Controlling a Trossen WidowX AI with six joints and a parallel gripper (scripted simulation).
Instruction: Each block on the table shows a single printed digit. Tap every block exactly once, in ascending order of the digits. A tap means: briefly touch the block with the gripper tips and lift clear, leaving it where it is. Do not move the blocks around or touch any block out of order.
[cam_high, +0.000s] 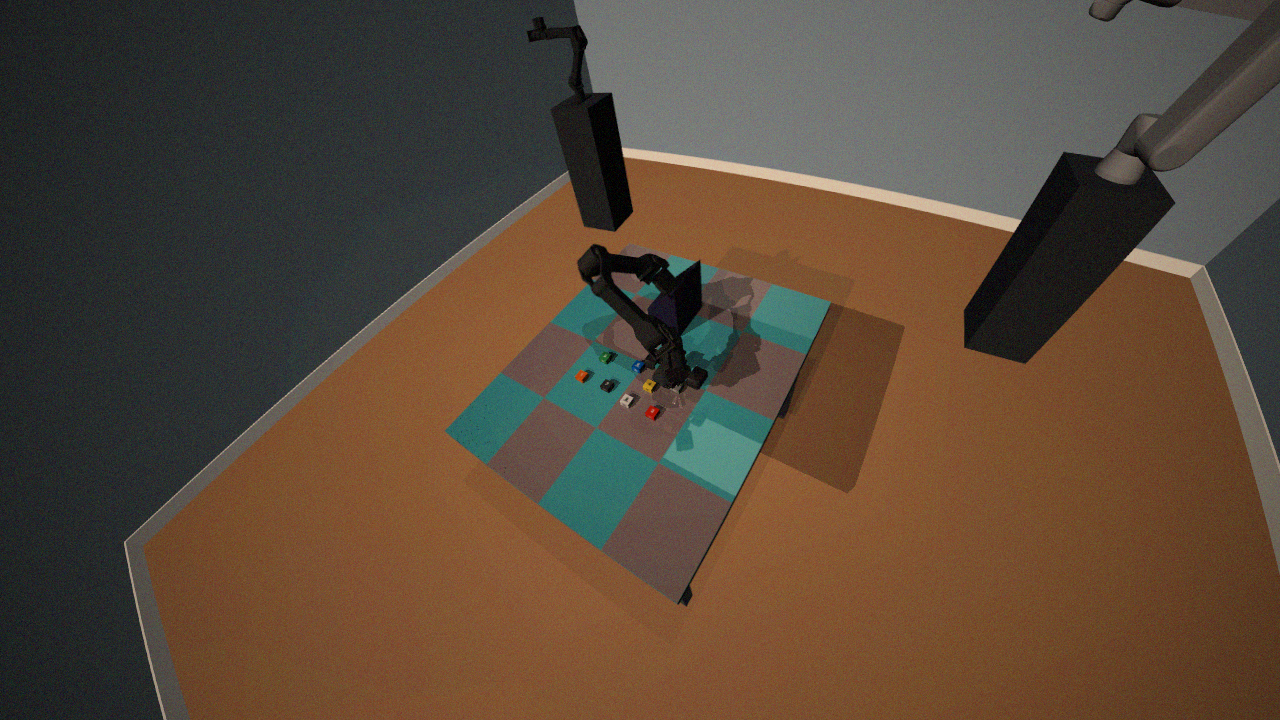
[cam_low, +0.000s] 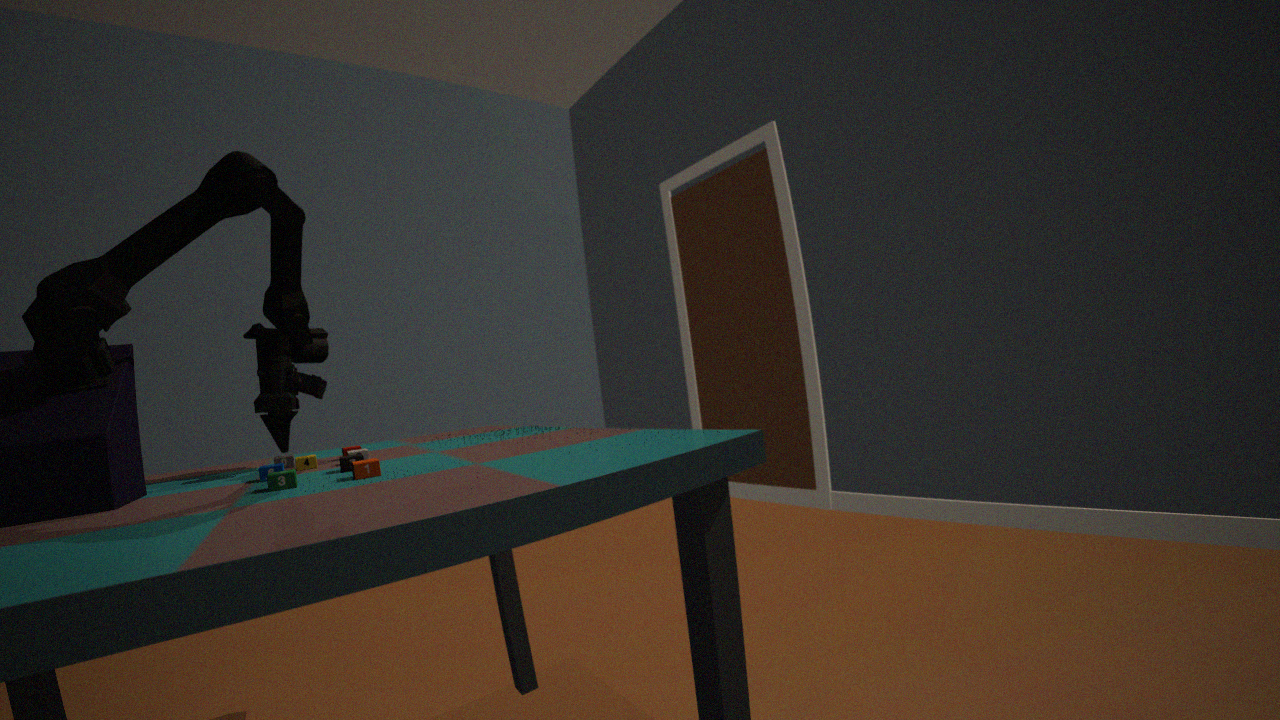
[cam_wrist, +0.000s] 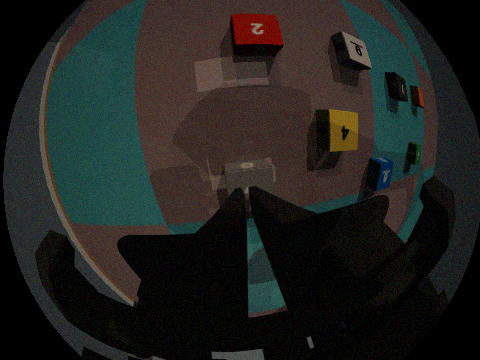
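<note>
My gripper tip is 2 cm above the grey block. Also, from my gripper tip: red block (11 cm ahead, 3 cm to the right, 2 cm below); then blue block (3 cm behind, 16 cm to the right, 2 cm below); then yellow block (3 cm ahead, 8 cm to the right, 2 cm below).
</note>
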